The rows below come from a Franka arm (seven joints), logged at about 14 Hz.
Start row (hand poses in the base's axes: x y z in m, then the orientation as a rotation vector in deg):
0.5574 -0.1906 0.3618 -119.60 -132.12 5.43
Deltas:
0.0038 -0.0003 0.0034 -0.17 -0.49 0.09
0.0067 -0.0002 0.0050 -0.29 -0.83 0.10
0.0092 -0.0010 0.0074 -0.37 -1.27 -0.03
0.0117 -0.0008 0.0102 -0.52 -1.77 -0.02
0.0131 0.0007 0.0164 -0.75 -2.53 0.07
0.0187 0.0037 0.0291 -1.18 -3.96 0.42
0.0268 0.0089 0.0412 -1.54 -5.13 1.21
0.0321 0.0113 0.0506 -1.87 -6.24 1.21
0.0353 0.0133 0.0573 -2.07 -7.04 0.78
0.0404 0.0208 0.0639 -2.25 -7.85 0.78
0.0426 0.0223 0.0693 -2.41 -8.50 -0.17
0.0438 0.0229 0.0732 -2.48 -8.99 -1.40
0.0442 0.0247 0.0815 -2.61 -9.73 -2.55
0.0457 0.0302 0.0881 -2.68 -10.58 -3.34
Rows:
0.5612 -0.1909 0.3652 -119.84 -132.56 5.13
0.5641 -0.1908 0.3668 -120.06 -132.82 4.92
0.5666 -0.1916 0.3692 -120.48 -132.96 4.56
0.5691 -0.1914 0.3720 -120.80 -133.31 4.22
0.5705 -0.1899 0.3782 120.30 132.93 -3.68
0.5761 -0.1869 0.3909 119.04 132.27 -2.66
0.5842 -0.1817 0.4030 117.41 132.22 -1.86
0.5895 -0.1793 0.4124 116.75 131.42 -1.08
0.5927 -0.1773 0.4191 116.78 130.43 -0.47
0.5978 -0.1698 0.4257 116.32 129.88 0.16
0.6000 -0.1683 0.4311 117.03 128.48 0.66
0.6012 -0.1677 0.4350 118.16 126.94 1.11
0.6016 -0.1659 0.4433 119.02 125.29 1.74
0.6031 -0.1604 0.4499 119.44 123.98 2.53

